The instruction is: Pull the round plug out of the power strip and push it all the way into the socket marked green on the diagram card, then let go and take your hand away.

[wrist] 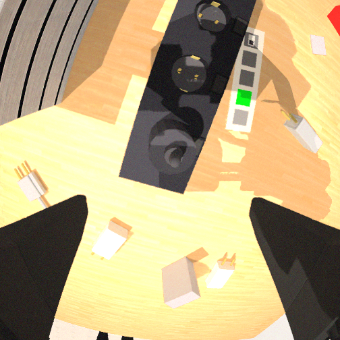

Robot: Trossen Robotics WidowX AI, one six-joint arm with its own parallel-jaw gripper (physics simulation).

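Observation:
The black power strip (135, 167) runs from the top of the wrist view down to the centre. The round dark plug (172, 150) sits in its nearest socket, with its knob-like top facing the camera. Two sockets further up, the middle one (189, 73) and the upper one (212, 16), are empty and show gold contacts. The diagram card (239, 128) lies along the strip's right side; its green square (244, 97) is second from the near end, next to a light grey end square. My gripper (170, 206) is wide open and empty, its fingertips below the strip's near end in the view.
Loose pale plugs lie at left (31, 186), lower left (110, 240), lower right (220, 274) and right (303, 133). A pale block (180, 282) is near the bottom. A grey ribbed body (45, 55) fills the upper left. A red object (336, 21) shows at the upper right.

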